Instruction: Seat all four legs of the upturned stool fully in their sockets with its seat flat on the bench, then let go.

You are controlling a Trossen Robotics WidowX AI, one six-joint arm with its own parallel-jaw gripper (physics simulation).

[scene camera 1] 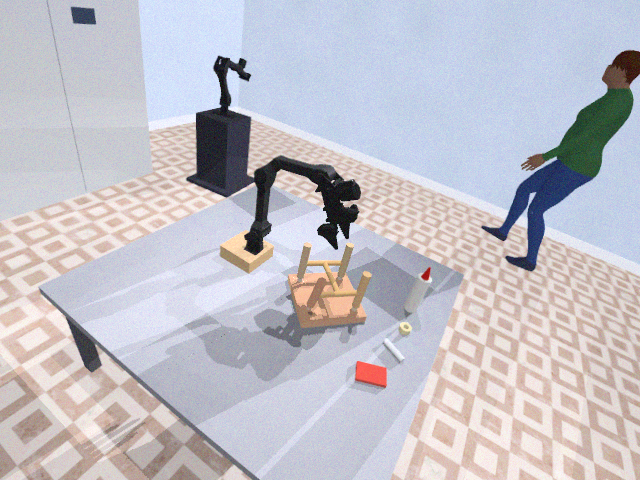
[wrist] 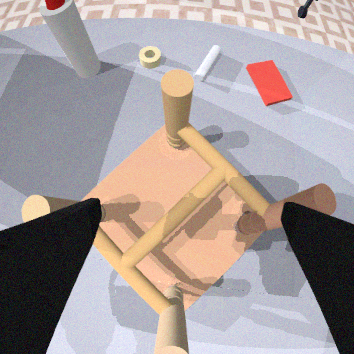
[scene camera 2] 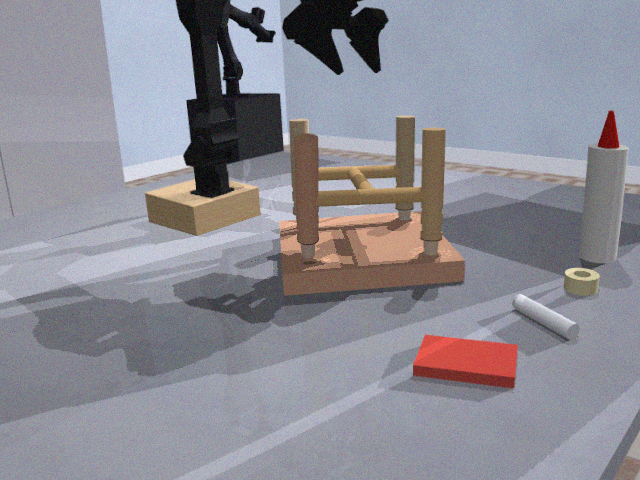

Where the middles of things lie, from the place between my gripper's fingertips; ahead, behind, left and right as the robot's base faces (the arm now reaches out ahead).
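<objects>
Hand position: my hand is 17 cm above the stool leg (scene camera 2: 306,145), 12 cm to the left of it and 1 cm past it. Counted from my hand: white cylinder (scene camera 2: 563,326), far below, far ahead and a little to the right; glue bottle (scene camera 2: 605,176), 18 cm below, 32 cm ahead and 18 cm to the left; tape roll (scene camera 2: 579,281), 28 cm below, 33 cm ahead and 4 cm to the left.
</objects>
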